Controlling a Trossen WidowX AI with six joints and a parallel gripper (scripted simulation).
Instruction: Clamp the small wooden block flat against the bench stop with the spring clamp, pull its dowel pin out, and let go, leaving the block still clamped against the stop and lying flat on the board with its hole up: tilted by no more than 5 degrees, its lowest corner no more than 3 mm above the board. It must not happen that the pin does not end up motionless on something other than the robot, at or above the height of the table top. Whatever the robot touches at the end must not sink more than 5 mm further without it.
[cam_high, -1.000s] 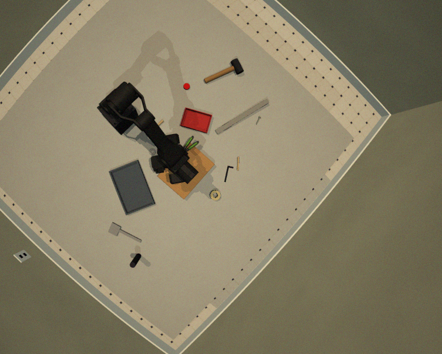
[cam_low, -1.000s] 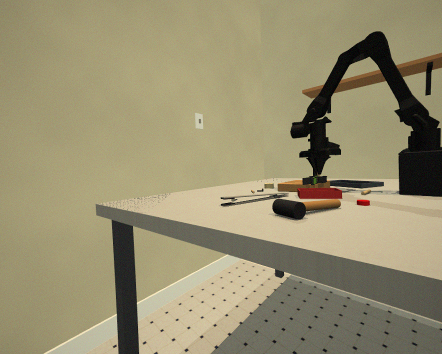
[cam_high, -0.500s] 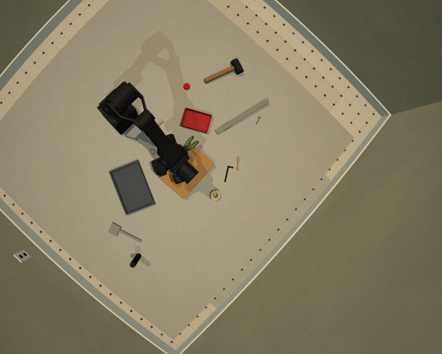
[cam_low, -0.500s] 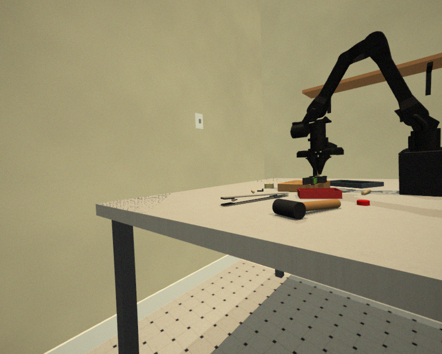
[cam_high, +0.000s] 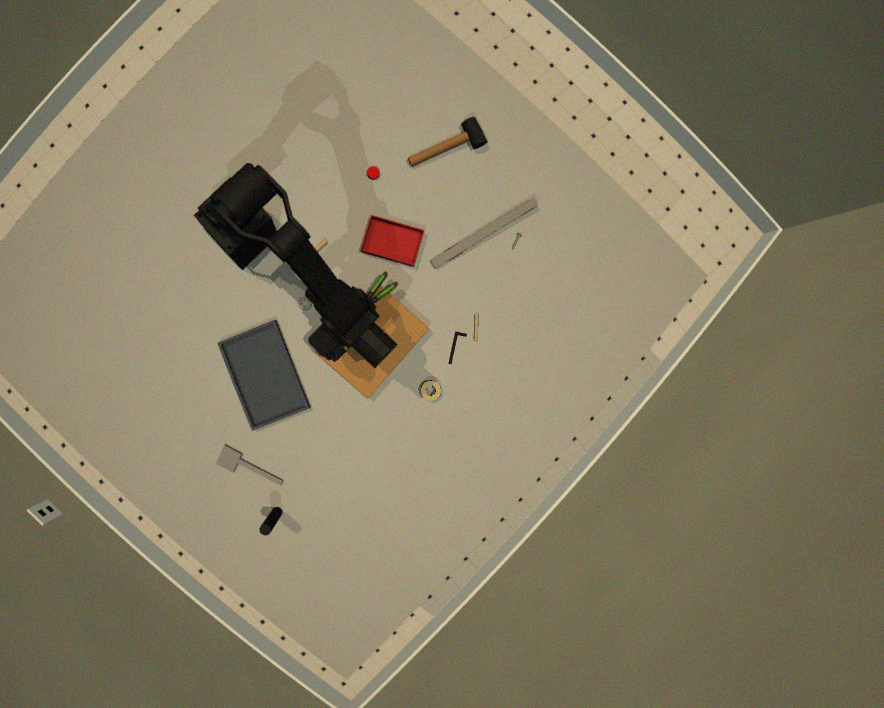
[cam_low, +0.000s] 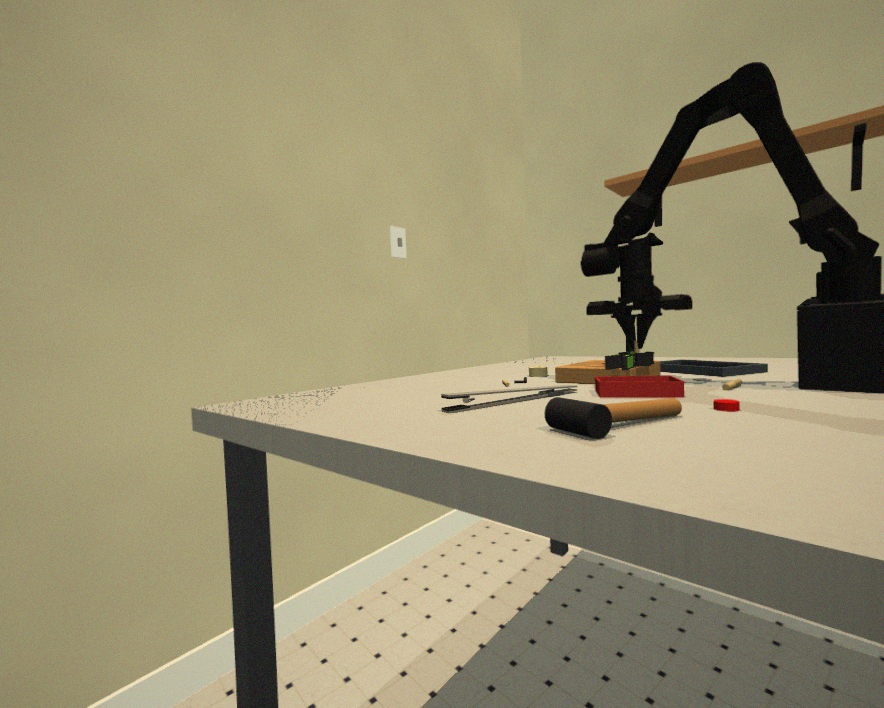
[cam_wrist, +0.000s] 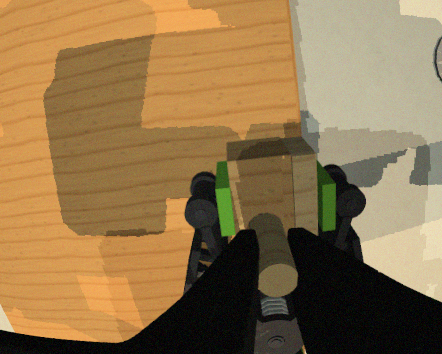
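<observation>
My hand is 40 mm above the dowel pin. Also, from my hand: small wooden block: 60 mm below; wooden board: 60 mm ahead, 10 mm to the right, 80 mm below; bench stop: 10 mm behind, 10 mm to the right, 60 mm below.
</observation>
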